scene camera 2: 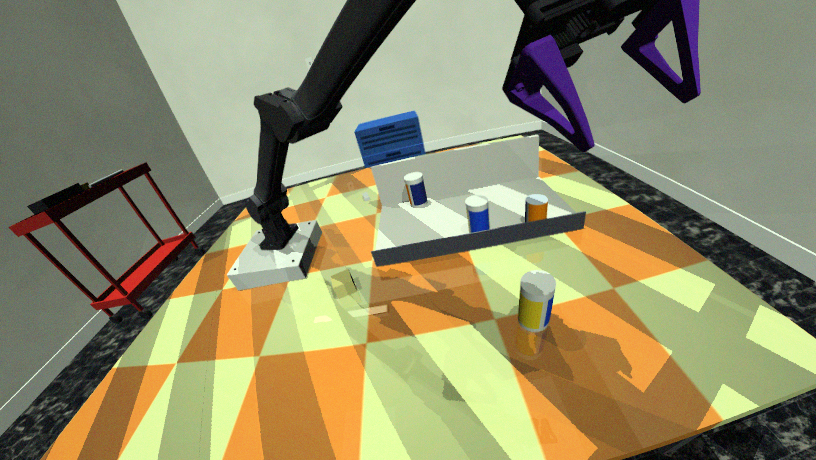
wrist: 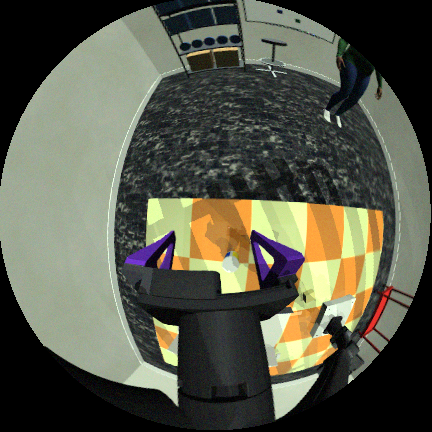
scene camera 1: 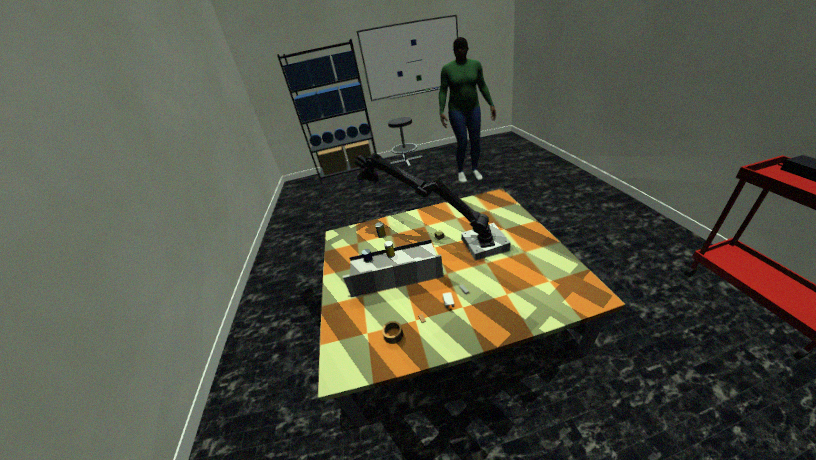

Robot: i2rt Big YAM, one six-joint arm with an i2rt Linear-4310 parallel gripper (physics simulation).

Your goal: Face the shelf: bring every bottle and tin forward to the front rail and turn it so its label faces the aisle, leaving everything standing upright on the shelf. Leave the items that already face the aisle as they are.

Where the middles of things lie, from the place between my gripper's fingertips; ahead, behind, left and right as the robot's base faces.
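Shelf (scene camera 2: 506, 172): 13 cm behind my hand, 30 cm below it, 50 cm to the left of it. Relative to the dark front rail (scene camera 2: 492, 237), my hand is 11 cm past it, 35 cm to the right of it and 36 cm above it.
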